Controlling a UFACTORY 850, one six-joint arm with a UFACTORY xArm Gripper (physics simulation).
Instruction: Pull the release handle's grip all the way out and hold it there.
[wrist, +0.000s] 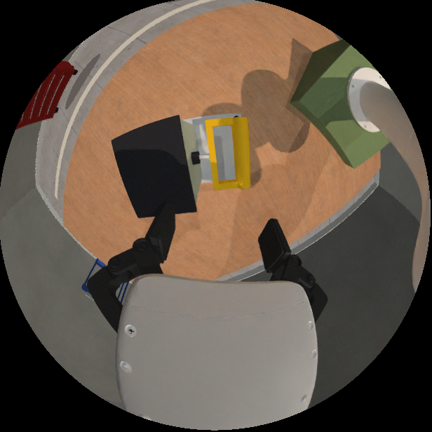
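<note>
The release handle is a dark box (156, 167) with a pale side, standing near the middle of the view. Its yellow grip (243, 152) is a rectangular frame with a thick outer bar, on the box's right side. A thin rod with a black collar joins the grip to the box. A grey base plate (206, 175) shows partly under them. My gripper (221, 222) is open wide and empty, below the grip in the view. Its left finger's tip overlaps the box's lower edge in the view; whether they touch I cannot tell.
A green block-shaped pedestal (327, 100) with a white round arm base (358, 107) stands at the upper right. A red slatted object (45, 97) is at the upper left, beyond the wooden table top (165, 70). A blue frame (85, 286) shows at the lower left, behind the left finger.
</note>
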